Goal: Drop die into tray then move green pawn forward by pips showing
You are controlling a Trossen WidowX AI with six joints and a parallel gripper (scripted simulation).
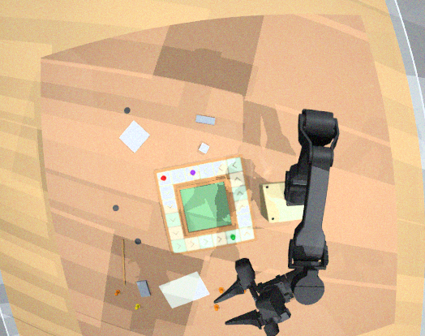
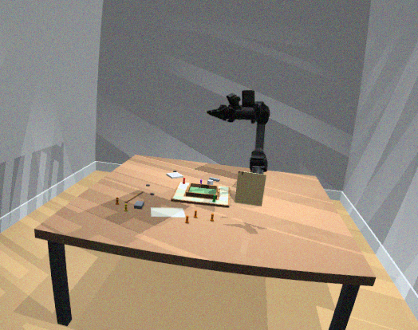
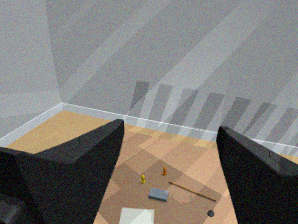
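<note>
My gripper tip is 44 cm above the white die, 37 cm to the left of it and 3 cm short of it. From my gripper tip the other things lie so: white sheet: 45 cm below, 12 cm to the left, 12 cm ahead; then green tray: 44 cm below, 18 cm to the right, 3 cm ahead; then green pawn: 42 cm below, 8 cm to the right, 5 cm behind.
</note>
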